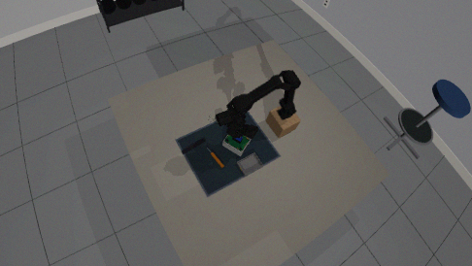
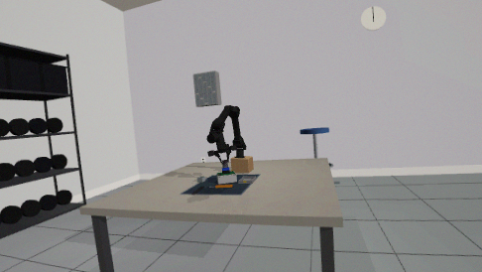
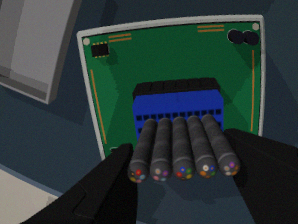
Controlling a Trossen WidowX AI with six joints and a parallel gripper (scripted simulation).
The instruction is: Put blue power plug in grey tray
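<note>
Right now my gripper tip is 30 mm above the blue power plug. Round my gripper tip: dark blue mat (50 mm ahead, 120 mm below); then dark spudger bar (220 mm ahead, 80 mm to the right, 110 mm below).
</note>
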